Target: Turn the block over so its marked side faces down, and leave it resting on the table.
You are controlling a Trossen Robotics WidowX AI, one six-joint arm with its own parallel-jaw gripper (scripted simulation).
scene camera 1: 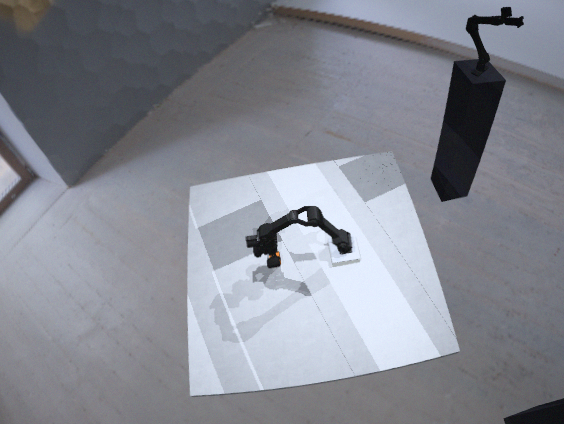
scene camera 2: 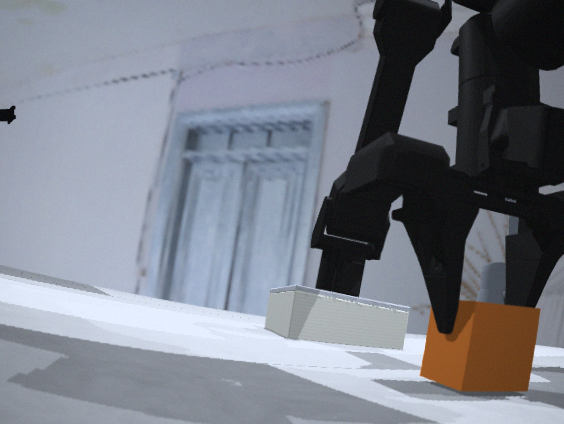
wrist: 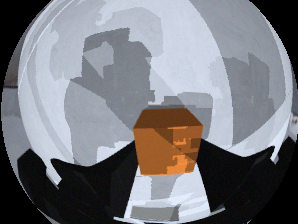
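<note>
What the gripper [scene camera 2: 480, 336] [wrist: 167, 142] is carrying is an orange block [scene camera 2: 491, 348], and the wrist view has the block [wrist: 167, 140] as well.
</note>
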